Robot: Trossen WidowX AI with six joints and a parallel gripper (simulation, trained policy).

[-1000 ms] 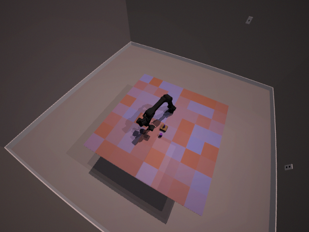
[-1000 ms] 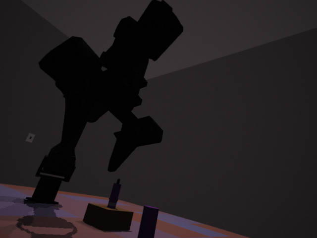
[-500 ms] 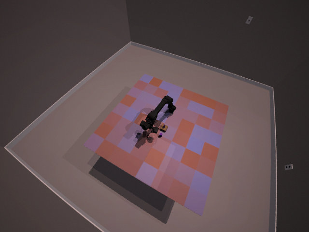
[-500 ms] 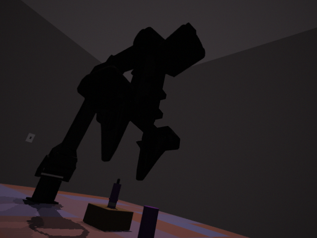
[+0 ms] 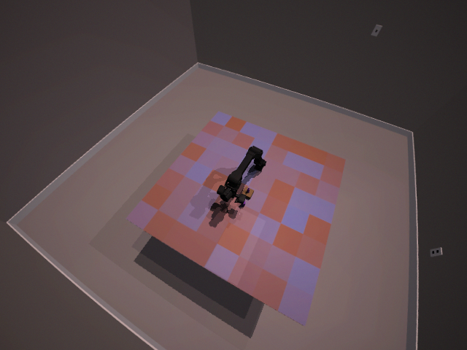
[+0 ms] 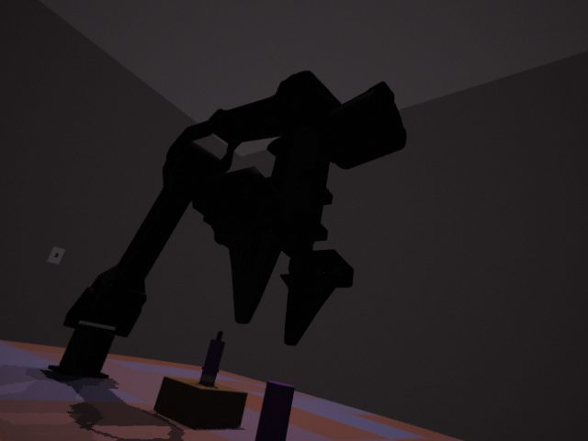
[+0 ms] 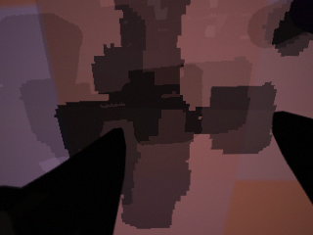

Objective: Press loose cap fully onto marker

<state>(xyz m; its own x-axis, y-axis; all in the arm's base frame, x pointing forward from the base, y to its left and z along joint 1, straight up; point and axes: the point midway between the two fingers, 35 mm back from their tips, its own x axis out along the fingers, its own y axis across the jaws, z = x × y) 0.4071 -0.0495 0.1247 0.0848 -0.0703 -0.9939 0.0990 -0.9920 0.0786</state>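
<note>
Now: gripper tip 80 mm to the right of the purple cap, 60 mm above it and 40 mm past it. The rest, counted from my gripper tip: holder block 140 mm behind, 70 mm to the left, 70 mm below.
</note>
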